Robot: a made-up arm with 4 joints.
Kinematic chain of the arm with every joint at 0, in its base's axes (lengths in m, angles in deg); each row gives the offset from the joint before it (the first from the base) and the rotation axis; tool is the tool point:
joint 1: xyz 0 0 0.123 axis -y
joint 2: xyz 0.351 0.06 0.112 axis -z
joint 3: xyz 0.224 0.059 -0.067 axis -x
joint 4: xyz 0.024 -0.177 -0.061 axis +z
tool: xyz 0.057 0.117 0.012
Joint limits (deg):
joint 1: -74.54..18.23
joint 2: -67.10..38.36
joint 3: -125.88..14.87
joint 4: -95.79..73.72
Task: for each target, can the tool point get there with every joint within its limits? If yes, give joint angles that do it. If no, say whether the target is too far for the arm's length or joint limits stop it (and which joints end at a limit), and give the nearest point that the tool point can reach.
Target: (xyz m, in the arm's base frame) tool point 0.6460 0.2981 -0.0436
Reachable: yes | joints -2.39 -28.21 -77.20 -64.49
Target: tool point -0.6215 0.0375 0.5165
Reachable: no: joint limits stop it (at a limit: joint 1, joint 2, joint 3, joint 4) | nearest point 0.2568 0.2585 0.2089 | short by 0.957 m
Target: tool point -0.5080 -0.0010 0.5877
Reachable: no: joint limits stop it (at a limit: joint 1, joint 2, joint 3, joint 4) | nearest point 0.2568 0.2585 0.2089 | short by 0.892 m
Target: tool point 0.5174 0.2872 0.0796
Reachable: yes | joints -2.66 -47.54 -21.59 11.30
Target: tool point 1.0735 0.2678 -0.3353
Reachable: no: too far | nearest point 0.7178 0.1688 -0.1834 | short by 0.399 m
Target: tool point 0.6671 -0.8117 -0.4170
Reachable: no: too far | nearest point 0.4331 -0.2925 -0.2276 | short by 0.600 m
